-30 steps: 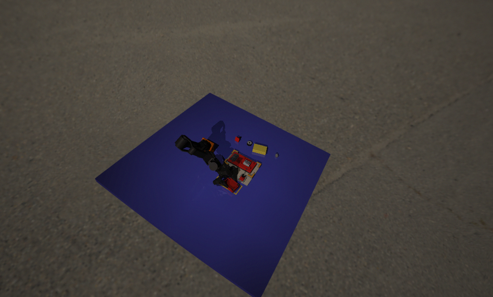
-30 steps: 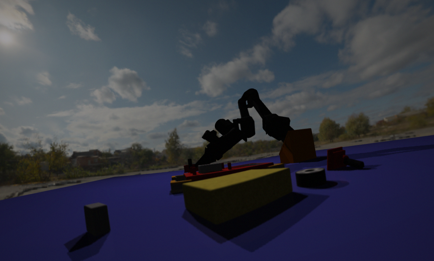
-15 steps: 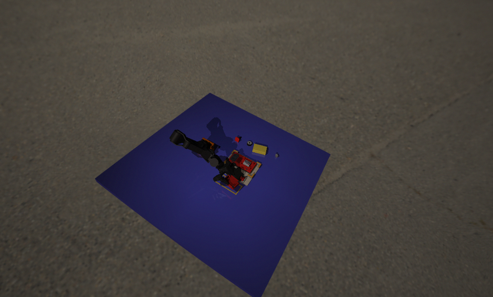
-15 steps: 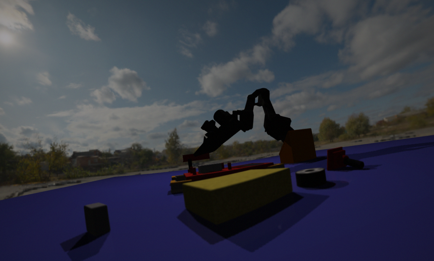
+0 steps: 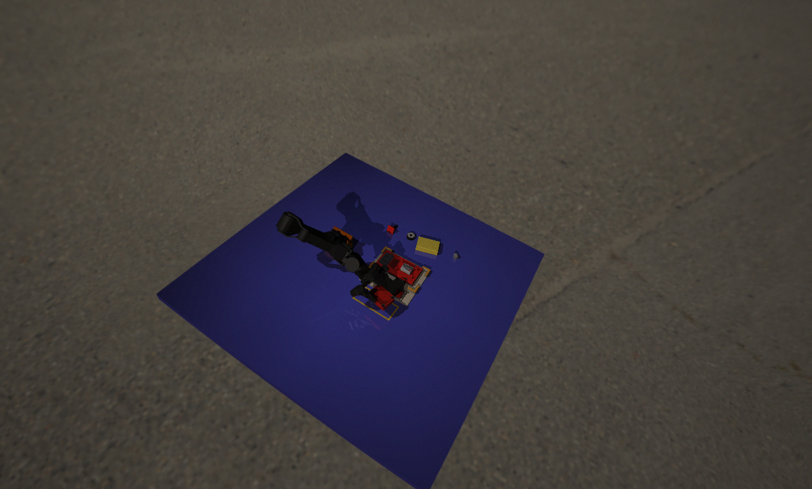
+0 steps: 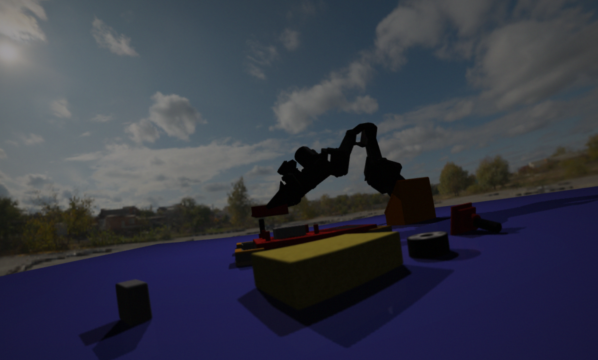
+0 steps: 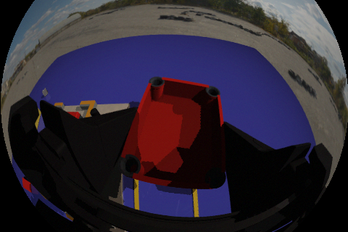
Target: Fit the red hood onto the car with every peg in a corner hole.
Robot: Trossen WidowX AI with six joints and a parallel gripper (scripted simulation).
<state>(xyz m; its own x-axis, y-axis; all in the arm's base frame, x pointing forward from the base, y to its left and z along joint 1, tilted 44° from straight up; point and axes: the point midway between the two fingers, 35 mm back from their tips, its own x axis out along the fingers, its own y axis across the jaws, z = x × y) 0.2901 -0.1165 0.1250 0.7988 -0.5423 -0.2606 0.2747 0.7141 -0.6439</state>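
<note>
Now: gripper tip 1 cm past the red hood and 1 cm above it. Round my gripper tip: beige jig: 2 cm behind, 21 cm to the left, 8 cm below; grey engine block: 1 cm ahead, 24 cm to the left, 6 cm below; yellow block: 3 cm ahead, 44 cm to the left, 7 cm below.
</note>
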